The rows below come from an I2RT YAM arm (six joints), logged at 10 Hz.
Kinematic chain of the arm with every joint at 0, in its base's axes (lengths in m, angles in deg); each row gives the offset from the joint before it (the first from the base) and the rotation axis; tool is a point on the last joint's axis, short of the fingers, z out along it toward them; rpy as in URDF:
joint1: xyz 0 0 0.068 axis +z
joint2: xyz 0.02 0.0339 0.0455 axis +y
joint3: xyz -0.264 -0.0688 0 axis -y
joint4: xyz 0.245 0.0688 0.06 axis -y
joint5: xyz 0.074 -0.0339 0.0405 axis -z
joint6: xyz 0.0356 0 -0.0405 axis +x
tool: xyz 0 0 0 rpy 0 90 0
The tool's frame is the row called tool.
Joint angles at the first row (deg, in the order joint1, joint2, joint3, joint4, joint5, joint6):
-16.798 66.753 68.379 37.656 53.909 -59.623
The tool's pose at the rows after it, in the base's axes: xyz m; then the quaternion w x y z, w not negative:
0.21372 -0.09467 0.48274 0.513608 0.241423 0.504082 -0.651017
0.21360 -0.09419 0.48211 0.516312 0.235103 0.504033 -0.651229
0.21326 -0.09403 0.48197 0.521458 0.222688 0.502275 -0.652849
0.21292 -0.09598 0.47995 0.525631 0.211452 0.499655 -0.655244
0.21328 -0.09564 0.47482 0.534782 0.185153 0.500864 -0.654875
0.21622 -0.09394 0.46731 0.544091 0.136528 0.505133 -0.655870
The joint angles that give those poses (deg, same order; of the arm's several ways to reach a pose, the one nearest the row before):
-16.835 66.623 68.165 37.868 53.769 -59.675
-16.797 66.448 67.879 37.925 53.031 -59.820
-16.936 66.229 67.577 38.096 51.412 -60.217
-17.604 66.043 66.897 38.483 49.548 -60.276
-17.828 65.406 65.389 38.497 46.324 -60.371
-17.769 64.838 63.491 38.342 41.253 -61.615

